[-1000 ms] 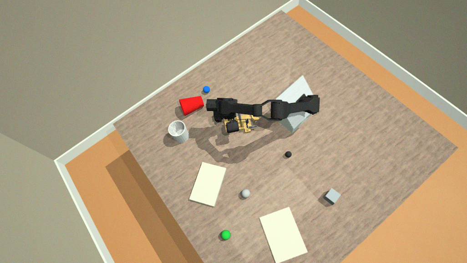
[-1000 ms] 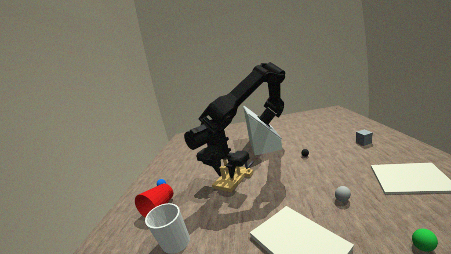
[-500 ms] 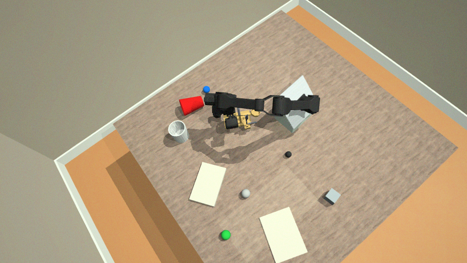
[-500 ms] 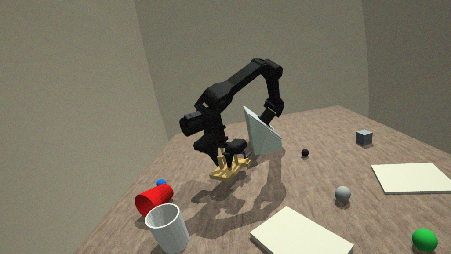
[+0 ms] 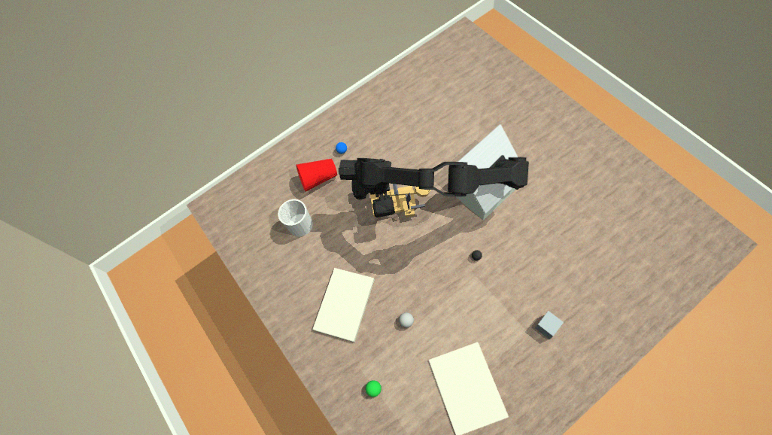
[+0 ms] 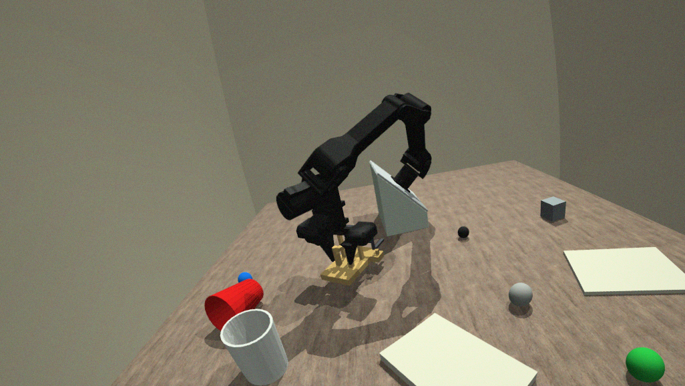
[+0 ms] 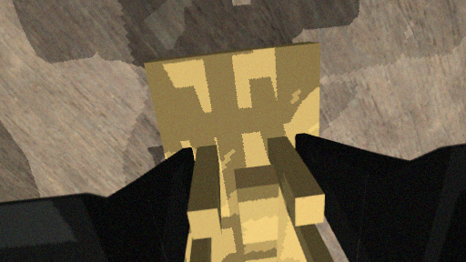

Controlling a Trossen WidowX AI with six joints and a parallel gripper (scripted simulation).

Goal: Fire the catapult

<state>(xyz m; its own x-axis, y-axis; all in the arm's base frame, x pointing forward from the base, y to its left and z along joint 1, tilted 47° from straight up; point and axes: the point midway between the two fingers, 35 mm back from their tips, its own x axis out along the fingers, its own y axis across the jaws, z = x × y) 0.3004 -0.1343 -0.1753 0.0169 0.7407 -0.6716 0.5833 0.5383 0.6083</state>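
Right now the black ball is 330 mm to the left of my gripper tip, 70 mm behind it and 30 mm below it. The rest, counted from my gripper tip: white mug: 240 mm ahead, 160 mm to the right, 20 mm below; blue ball: 270 mm to the right, 50 mm behind, 30 mm below; wooden catapult: 60 mm to the left, 50 mm behind, 20 mm above.
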